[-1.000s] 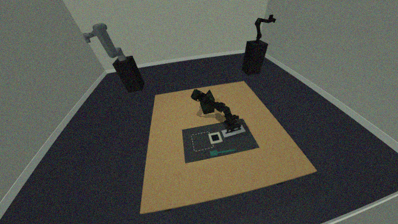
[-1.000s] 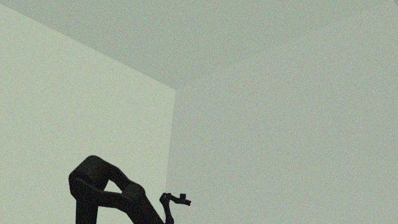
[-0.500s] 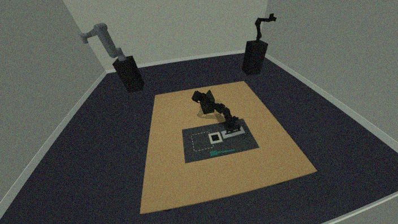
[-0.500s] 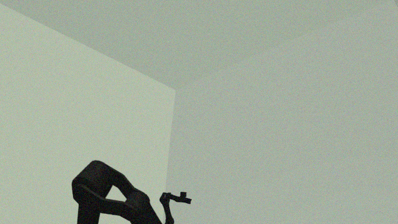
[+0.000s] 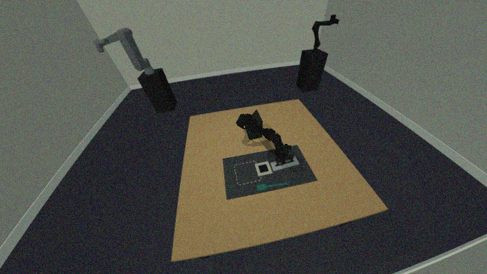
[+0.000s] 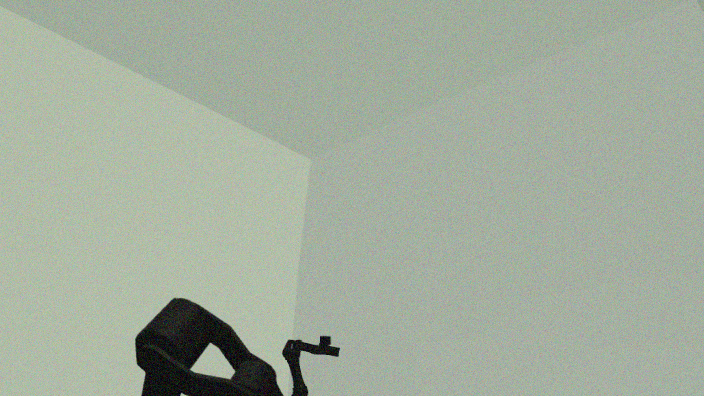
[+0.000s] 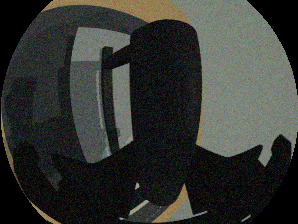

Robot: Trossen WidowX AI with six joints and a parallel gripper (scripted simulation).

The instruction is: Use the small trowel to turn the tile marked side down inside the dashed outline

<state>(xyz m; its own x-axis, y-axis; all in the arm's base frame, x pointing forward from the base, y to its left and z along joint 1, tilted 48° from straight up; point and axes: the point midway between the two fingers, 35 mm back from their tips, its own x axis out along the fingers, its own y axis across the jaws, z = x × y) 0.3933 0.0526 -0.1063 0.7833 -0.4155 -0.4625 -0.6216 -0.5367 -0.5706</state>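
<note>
Right now my gripper tip is 120 mm to the left of the dark mat, 80 mm above it and 20 mm past it. Round my gripper tip: green strip: 140 mm to the right, 120 mm ahead, 50 mm below; then tile: 140 mm to the right, 50 mm below, 20 mm behind; then small trowel: 30 mm behind, 10 mm below.
</note>
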